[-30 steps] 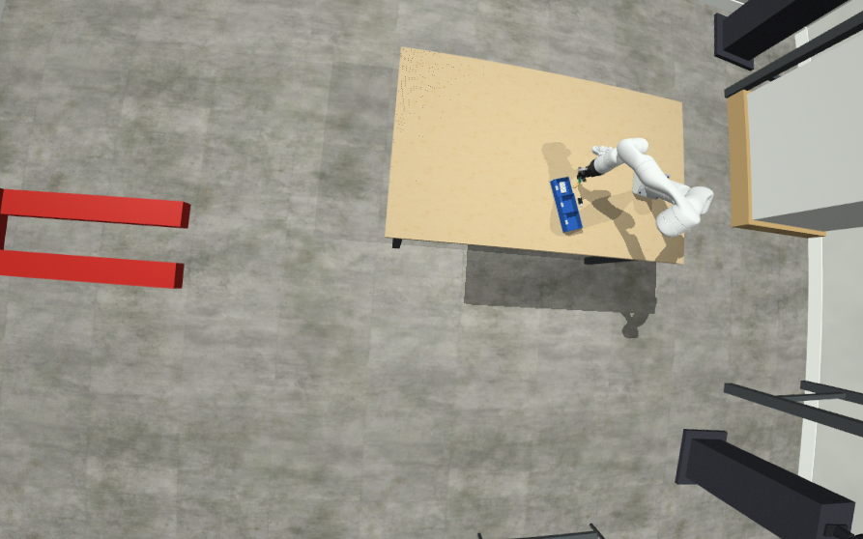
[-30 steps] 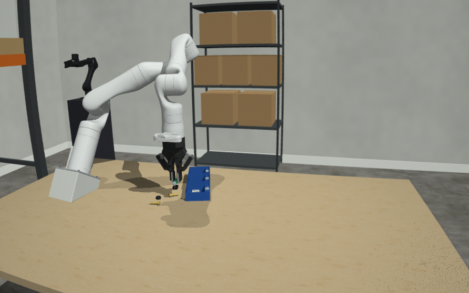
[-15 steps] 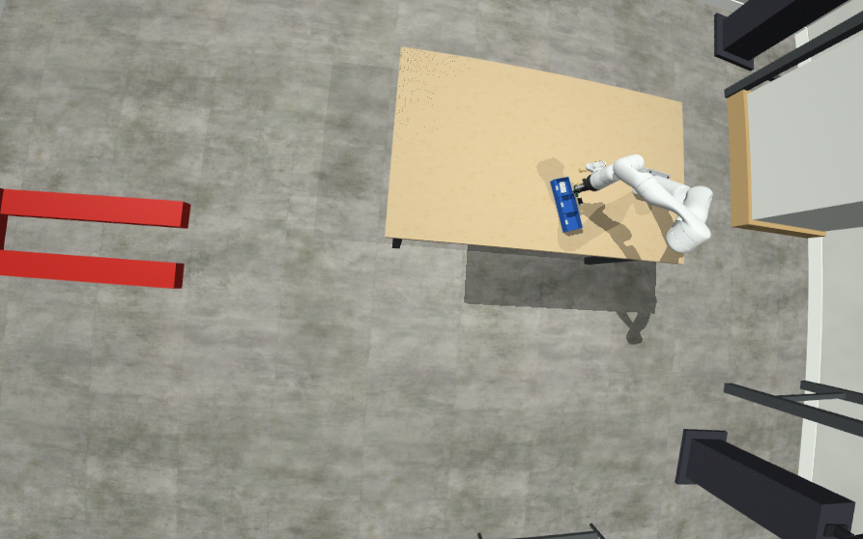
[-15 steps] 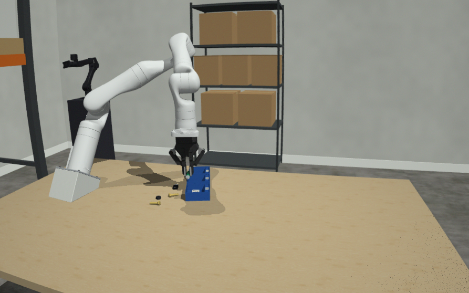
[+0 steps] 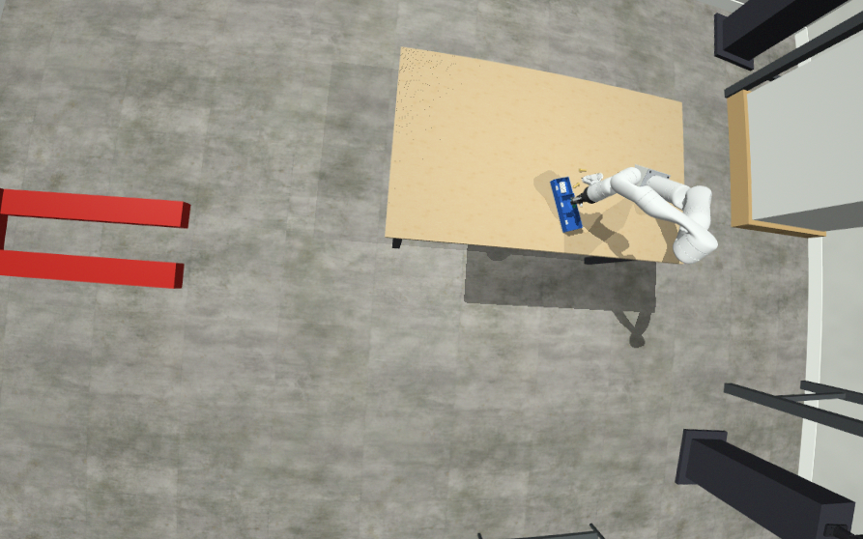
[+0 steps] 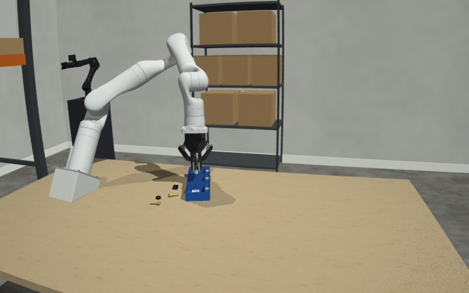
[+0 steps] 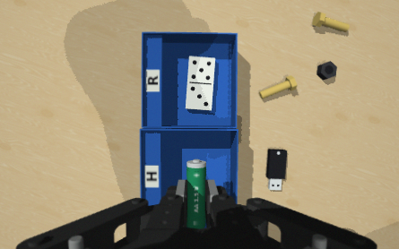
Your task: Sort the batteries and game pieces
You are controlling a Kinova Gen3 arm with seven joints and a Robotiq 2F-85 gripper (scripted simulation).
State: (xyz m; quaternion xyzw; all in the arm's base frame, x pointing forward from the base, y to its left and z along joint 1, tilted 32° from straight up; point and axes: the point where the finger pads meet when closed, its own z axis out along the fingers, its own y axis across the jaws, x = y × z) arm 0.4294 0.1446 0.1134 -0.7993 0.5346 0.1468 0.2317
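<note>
Right now my hand is 10 mm short of the blue three-part bin and 60 mm above it. The rest, counted from my hand: white domino 30 mm ahead, 80 mm to the right, 70 mm below; green battery 20 mm below; black piece 80 mm behind, 30 mm to the right, 80 mm below.
</note>
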